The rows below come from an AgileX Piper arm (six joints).
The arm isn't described. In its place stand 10 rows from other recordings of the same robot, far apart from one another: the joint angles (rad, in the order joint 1, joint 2, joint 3, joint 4, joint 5, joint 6), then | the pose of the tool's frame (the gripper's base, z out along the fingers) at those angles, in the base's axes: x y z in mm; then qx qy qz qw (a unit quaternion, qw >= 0).
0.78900, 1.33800, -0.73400, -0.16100, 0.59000, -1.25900 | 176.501 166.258 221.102 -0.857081 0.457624 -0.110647 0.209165
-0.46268, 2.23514, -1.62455, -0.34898, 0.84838, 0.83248 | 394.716 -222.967 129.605 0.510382 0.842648 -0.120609 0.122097
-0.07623, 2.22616, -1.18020, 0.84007, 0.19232, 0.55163 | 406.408 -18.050 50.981 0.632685 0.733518 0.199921 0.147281
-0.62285, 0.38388, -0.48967, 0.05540, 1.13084, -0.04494 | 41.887 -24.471 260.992 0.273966 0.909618 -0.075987 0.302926
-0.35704, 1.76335, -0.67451, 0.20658, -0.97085, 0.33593 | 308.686 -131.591 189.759 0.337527 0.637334 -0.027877 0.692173
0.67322, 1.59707, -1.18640, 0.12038, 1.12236, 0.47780 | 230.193 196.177 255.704 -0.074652 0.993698 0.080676 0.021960
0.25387, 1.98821, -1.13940, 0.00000, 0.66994, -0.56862 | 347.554 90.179 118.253 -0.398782 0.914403 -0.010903 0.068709
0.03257, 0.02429, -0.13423, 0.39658, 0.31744, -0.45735 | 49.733 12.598 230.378 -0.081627 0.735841 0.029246 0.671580
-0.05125, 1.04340, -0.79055, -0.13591, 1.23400, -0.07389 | 157.009 -19.706 277.912 -0.028131 0.993786 -0.070975 0.080994
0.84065, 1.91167, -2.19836, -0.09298, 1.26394, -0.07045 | 281.688 302.596 417.926 -0.412869 0.846270 0.082227 0.326504
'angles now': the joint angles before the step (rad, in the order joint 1, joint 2, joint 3, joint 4, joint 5, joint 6). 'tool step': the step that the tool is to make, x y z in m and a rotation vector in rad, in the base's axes. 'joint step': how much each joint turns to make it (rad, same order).
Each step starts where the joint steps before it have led.
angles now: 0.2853 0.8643 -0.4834 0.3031 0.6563 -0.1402
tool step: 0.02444 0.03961 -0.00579 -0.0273 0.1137 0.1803
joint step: 0.1572 0.2218 -0.1051 0.0394 0.0077 -0.0422
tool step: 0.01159 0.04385 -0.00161 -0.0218 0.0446 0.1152
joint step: 0.1676 0.1538 -0.1060 -0.0320 -0.0131 0.0723
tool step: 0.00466 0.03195 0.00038 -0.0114 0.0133 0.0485
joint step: 0.1060 0.0946 -0.0824 -0.0428 -0.0097 0.0850
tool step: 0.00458 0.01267 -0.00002 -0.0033 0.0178 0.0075
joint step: 0.0253 0.0473 -0.0449 -0.0029 0.0096 0.0242
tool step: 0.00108 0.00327 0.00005 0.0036 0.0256 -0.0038
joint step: 0.0010 0.0147 -0.0156 0.0198 0.0180 0.0002
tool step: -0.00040 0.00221 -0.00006 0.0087 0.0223 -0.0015
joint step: 0.0010 0.0072 -0.0069 0.0256 0.0119 -0.0068
